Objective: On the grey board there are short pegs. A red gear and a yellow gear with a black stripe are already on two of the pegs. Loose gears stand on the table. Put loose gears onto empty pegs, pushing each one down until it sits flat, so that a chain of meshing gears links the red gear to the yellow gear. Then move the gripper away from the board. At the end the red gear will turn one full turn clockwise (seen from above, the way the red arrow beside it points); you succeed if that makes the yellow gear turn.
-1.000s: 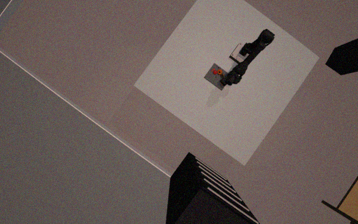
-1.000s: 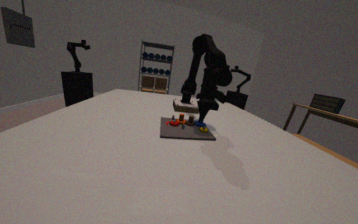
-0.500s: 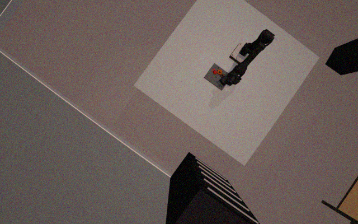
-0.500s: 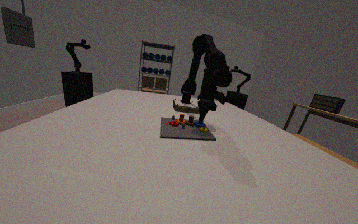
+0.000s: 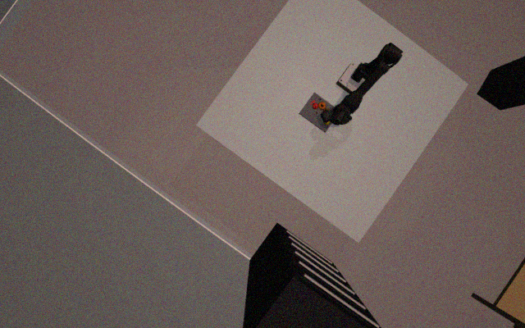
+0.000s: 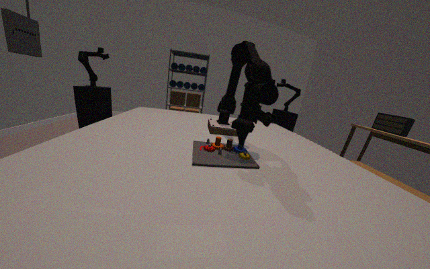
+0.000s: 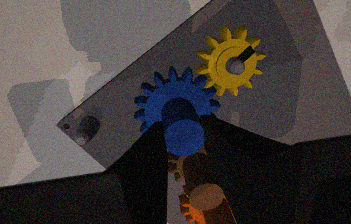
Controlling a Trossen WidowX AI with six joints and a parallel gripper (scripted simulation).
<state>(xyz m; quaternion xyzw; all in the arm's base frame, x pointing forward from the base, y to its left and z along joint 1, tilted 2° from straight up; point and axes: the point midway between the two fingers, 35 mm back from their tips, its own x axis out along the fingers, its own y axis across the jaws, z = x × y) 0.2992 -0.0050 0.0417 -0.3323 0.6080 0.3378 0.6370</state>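
Now: gripper tip 10 mm above the blue gear. Round my gripper tip: brown gear 40 mm to the right, 20 mm below, 20 mm behind; then orange gear 80 mm to the right, 30 mm behind, 20 mm below; then yellow gear 40 mm ahead, 20 mm below.
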